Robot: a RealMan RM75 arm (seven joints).
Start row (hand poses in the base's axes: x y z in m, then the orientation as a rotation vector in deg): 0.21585, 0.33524, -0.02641, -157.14, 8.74, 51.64
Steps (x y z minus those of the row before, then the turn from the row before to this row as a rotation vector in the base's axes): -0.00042, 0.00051, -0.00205, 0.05, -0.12, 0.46; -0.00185, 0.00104, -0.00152, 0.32, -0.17, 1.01; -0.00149, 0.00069, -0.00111, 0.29, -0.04, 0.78; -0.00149, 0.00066, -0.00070, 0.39, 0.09, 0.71; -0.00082, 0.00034, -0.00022, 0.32, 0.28, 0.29; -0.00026, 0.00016, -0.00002, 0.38, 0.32, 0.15; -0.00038, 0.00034, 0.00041, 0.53, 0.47, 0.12; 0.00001, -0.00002, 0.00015, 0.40, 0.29, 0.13; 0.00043, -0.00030, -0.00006, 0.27, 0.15, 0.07; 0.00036, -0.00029, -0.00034, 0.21, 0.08, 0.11; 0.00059, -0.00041, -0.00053, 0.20, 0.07, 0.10; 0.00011, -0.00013, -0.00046, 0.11, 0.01, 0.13; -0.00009, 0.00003, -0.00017, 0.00, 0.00, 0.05; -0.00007, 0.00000, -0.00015, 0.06, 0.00, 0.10; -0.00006, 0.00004, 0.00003, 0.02, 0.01, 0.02; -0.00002, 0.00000, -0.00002, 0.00, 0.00, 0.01
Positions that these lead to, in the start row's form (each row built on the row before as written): 0.21543, 0.33575, -0.02846, -157.29, 8.07, 51.59; 0.21358, 0.33679, -0.02998, -157.38, 6.51, 51.56; 0.21209, 0.33748, -0.03109, -157.36, 5.30, 51.65; 0.21060, 0.33814, -0.03179, -157.16, 4.16, 51.88; 0.20978, 0.33848, -0.03201, -156.82, 3.66, 52.28; 0.20952, 0.33864, -0.03203, -156.37, 3.34, 52.68; 0.20914, 0.33898, -0.03162, -155.71, 3.01, 53.24; 0.20915, 0.33896, -0.03147, -155.25, 2.70, 53.58; 0.20958, 0.33866, -0.03153, -154.95, 2.51, 53.74; 0.20994, 0.33837, -0.03187, -154.75, 2.28, 53.83; 0.21053, 0.33796, -0.03240, -154.56, 2.06, 53.91; 0.21064, 0.33783, -0.03286, -154.49, 1.83, 53.94; 0.21055, 0.33786, -0.03303, -154.50, 1.76, 53.95; 0.21048, 0.33786, -0.03318, -154.47, 1.60, 53.97; 0.21042, 0.33790, -0.03315, -154.45, 1.57, 53.98; 0.21040, 0.33790, -0.03317, -154.45, 1.56, 53.98
